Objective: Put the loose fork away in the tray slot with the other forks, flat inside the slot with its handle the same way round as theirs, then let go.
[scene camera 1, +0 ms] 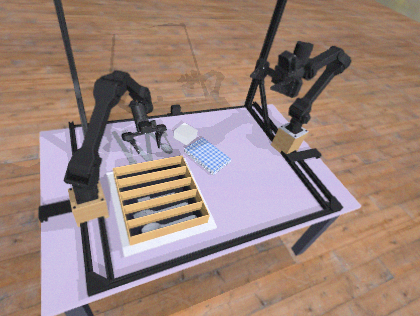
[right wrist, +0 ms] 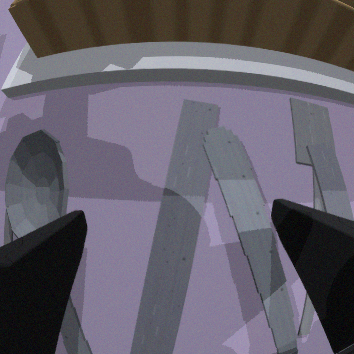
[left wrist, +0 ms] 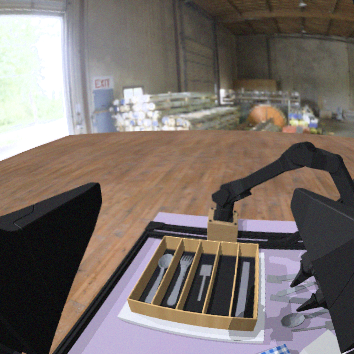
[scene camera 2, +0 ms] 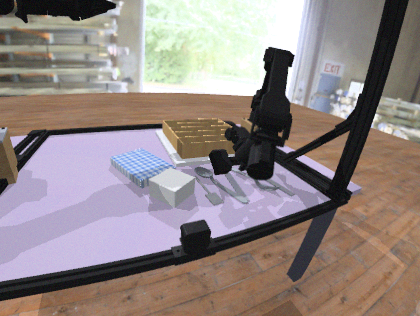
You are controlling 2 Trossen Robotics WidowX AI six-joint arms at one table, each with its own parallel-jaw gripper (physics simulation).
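Note:
The loose fork [scene camera 2: 269, 186] lies on the table beside the tray among other cutlery; its curved handle [right wrist: 247, 215] points toward the tray. The wooden tray [scene camera 1: 170, 233] [scene camera 2: 200, 148] [left wrist: 195, 318] [right wrist: 175, 27] has a fork [left wrist: 176, 287] in the second slot from the left in the left wrist view, tines toward the right arm's base, handle toward the left wrist camera. My right gripper [scene camera 1: 151, 149] [left wrist: 293, 298] [right wrist: 180, 215] is open above the loose cutlery, with the fork handle in view between its fingertips. My left gripper [scene camera 1: 285, 89] [left wrist: 200, 195] is open, high away from the tray.
A loose spoon [scene camera 2: 203, 172] [right wrist: 37, 180], a flat strip-like piece [right wrist: 175, 225] and a spatula-like piece [scene camera 2: 213, 198] lie close to the fork. A white block [scene camera 1: 185, 133] [scene camera 2: 172, 187] and a blue checked cloth [scene camera 1: 207, 154] [scene camera 2: 142, 165] lie nearby. Black rails border the table.

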